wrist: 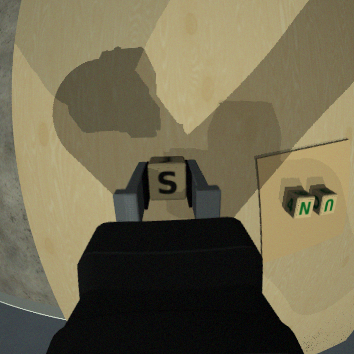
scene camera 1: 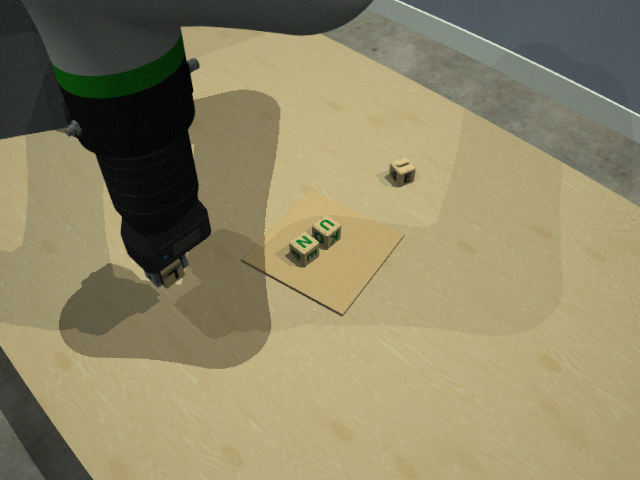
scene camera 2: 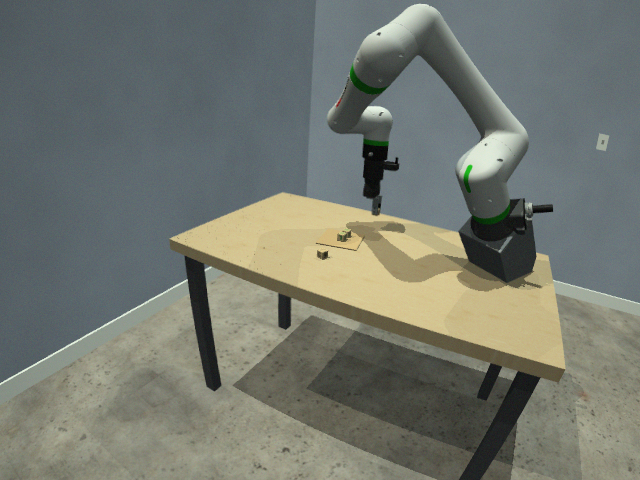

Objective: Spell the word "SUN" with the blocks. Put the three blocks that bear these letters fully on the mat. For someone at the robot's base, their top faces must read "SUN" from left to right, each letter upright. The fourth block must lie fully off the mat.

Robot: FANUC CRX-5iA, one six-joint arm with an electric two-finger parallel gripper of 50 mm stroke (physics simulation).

Labels:
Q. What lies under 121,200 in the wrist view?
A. My gripper.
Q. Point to a mat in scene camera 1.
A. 335,279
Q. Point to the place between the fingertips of my gripper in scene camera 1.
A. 167,271

